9 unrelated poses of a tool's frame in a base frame.
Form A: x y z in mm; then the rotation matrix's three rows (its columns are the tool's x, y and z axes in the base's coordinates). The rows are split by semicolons.
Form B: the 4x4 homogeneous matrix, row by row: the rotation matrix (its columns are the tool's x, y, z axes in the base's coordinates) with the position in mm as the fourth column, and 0 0 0 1 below. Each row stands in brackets. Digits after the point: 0 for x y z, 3 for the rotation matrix.
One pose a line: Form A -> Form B
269 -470 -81; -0.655 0.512 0.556; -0.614 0.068 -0.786; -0.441 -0.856 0.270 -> [[-0.655 0.512 0.556 269], [-0.614 0.068 -0.786 -470], [-0.441 -0.856 0.270 -81], [0 0 0 1]]
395 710 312; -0.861 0.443 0.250; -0.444 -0.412 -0.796; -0.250 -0.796 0.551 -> [[-0.861 0.443 0.250 395], [-0.444 -0.412 -0.796 710], [-0.250 -0.796 0.551 312], [0 0 0 1]]
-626 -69 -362; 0.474 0.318 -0.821; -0.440 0.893 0.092; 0.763 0.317 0.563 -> [[0.474 0.318 -0.821 -626], [-0.440 0.893 0.092 -69], [0.763 0.317 0.563 -362], [0 0 0 1]]
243 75 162; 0.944 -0.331 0.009; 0.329 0.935 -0.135; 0.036 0.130 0.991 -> [[0.944 -0.331 0.009 243], [0.329 0.935 -0.135 75], [0.036 0.130 0.991 162], [0 0 0 1]]
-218 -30 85; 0.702 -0.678 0.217; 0.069 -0.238 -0.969; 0.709 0.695 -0.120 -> [[0.702 -0.678 0.217 -218], [0.069 -0.238 -0.969 -30], [0.709 0.695 -0.120 85], [0 0 0 1]]
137 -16 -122; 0.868 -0.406 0.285; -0.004 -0.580 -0.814; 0.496 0.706 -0.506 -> [[0.868 -0.406 0.285 137], [-0.004 -0.580 -0.814 -16], [0.496 0.706 -0.506 -122], [0 0 0 1]]
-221 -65 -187; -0.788 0.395 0.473; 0.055 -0.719 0.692; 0.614 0.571 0.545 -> [[-0.788 0.395 0.473 -221], [0.055 -0.719 0.692 -65], [0.614 0.571 0.545 -187], [0 0 0 1]]
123 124 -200; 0.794 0.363 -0.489; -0.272 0.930 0.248; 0.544 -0.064 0.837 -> [[0.794 0.363 -0.489 123], [-0.272 0.930 0.248 124], [0.544 -0.064 0.837 -200], [0 0 0 1]]
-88 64 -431; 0.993 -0.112 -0.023; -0.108 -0.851 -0.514; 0.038 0.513 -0.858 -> [[0.993 -0.112 -0.023 -88], [-0.108 -0.851 -0.514 64], [0.038 0.513 -0.858 -431], [0 0 0 1]]
